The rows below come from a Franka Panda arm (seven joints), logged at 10 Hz.
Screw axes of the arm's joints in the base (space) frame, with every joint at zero. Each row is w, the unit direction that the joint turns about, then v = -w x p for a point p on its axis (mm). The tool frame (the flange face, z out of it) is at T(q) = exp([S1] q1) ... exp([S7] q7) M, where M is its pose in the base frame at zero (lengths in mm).
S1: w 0 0 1 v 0.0 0.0 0.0
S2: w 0 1 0 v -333.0 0.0 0.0
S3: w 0 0 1 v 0.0 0.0 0.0
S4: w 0 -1 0 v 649.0 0.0 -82.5
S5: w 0 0 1 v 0.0 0.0 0.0
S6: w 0 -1 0 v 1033.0 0.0 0.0
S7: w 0 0 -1 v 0.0 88.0 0.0
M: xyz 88.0 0.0 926.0 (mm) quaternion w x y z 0 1 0 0
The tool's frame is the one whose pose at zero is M.
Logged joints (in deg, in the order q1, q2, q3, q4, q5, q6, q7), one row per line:
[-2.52 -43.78 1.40 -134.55 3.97 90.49 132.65]
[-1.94 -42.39 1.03 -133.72 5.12 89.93 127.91]
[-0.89 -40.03 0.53 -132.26 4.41 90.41 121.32]
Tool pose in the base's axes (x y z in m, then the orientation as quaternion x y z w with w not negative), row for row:
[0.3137 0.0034 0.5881 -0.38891 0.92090 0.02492 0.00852]
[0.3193 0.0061 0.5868 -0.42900 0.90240 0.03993 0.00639]
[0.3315 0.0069 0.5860 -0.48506 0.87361 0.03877 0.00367]
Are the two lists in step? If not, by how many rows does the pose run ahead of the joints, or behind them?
They are in step.
